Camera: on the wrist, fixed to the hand. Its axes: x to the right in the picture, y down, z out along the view.
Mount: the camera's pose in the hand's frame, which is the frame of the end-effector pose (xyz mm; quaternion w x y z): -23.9 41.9 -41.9 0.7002 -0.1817 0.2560 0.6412
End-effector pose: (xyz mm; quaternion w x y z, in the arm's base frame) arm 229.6 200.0 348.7 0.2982 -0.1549 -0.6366 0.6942
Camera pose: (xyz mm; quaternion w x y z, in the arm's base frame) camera 263.9 218.1 297.9 0.1015 0.7485 0.3962 -0.5219
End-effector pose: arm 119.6 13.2 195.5 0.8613 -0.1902 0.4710 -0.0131
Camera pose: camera 65.5 43.7 180.2 0.4563 0.0157 0.6746 0.5800
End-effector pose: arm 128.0 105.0 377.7 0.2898 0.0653 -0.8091 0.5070
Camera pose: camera 147.8 156.5 345.4 0.0968 -0.6556 -0.6264 0.4105
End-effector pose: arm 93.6 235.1 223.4 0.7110 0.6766 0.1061 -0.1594
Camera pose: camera 89.7 280.2 268.5 0.6958 0.4534 -0.1486 0.5368
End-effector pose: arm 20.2 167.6 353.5 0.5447 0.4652 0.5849 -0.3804
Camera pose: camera 47.9 216.0 384.7 0.5601 0.6992 0.3198 0.3083
